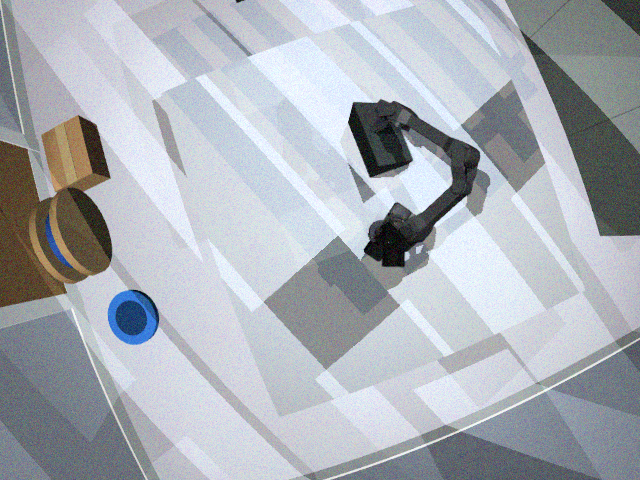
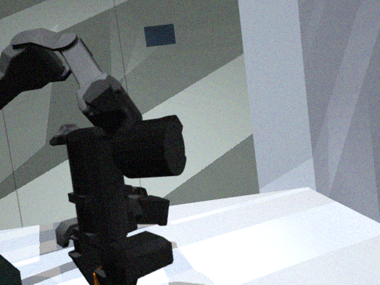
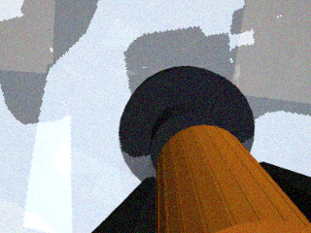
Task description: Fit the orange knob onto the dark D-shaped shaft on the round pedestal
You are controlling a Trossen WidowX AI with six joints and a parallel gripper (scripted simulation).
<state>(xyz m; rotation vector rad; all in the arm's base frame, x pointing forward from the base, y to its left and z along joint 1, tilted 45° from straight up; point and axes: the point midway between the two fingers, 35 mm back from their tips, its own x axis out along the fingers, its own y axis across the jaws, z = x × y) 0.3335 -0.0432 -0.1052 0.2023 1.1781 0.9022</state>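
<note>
My gripper tip is now 4 cm above the dark shaft. From my gripper tip the other things lie so: orange knob 2 cm above.
</note>
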